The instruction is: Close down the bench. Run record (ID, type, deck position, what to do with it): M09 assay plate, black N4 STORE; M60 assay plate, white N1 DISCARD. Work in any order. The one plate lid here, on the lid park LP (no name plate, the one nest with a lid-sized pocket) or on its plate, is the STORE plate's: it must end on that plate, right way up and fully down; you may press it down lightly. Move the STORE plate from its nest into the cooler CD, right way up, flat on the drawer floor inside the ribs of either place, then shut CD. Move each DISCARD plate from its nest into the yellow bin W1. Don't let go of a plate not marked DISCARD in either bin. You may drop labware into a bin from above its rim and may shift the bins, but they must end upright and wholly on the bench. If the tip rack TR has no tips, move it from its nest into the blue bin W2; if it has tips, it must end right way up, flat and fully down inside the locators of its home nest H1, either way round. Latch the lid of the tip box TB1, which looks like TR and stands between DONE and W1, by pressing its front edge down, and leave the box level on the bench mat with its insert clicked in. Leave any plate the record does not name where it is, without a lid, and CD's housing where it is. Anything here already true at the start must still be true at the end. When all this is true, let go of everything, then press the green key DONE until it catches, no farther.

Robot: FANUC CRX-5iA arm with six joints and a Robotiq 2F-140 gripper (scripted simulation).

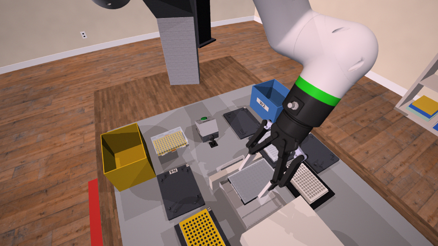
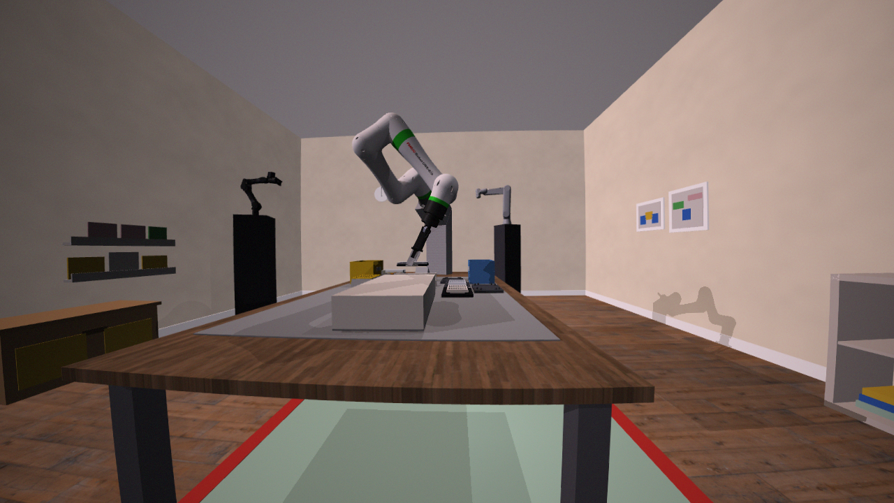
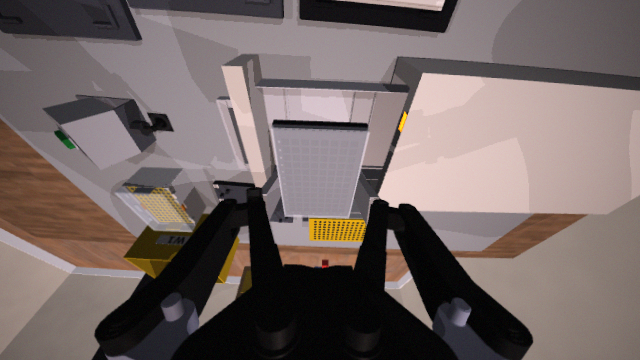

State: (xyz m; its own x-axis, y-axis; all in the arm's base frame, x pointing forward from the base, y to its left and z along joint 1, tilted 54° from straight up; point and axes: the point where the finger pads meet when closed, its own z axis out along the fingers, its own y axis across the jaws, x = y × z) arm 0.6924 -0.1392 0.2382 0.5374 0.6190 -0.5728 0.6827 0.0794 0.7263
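Now: hand 120 mm above the cooler drawer, 30 mm short of it and 10 mm to the left of it. From my hand the other things lie so: yellow tip rack TR (200 mm to the right, 90 mm below, 40 mm behind); lid (20 mm below); cooler CD (160 mm ahead, 110 mm below, 60 mm to the right).
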